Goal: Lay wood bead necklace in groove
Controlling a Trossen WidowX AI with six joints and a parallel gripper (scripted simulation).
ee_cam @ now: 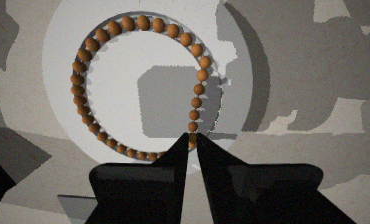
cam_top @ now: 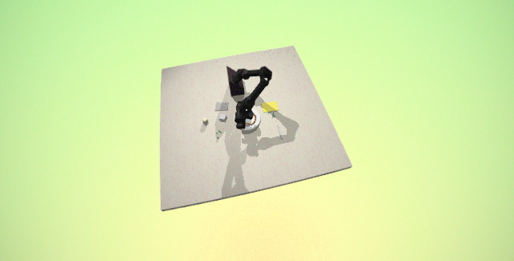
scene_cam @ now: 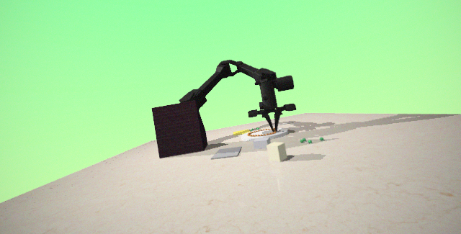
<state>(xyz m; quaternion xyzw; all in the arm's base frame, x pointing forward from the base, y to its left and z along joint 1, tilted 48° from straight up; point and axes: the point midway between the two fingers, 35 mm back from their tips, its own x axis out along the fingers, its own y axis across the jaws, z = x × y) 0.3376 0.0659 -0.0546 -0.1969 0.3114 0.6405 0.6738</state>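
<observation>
Now: gripper tip 4 cm past the round white bead board, 4 cm to the right of it and 1 cm above it. The rest, counted from my gripper tip: cream cube: 7 cm behind, 28 cm to the right; then yellow card: 12 cm behind, 23 cm to the left, 1 cm below; then grey flat plate: 19 cm behind, 14 cm to the right, 1 cm below.
</observation>
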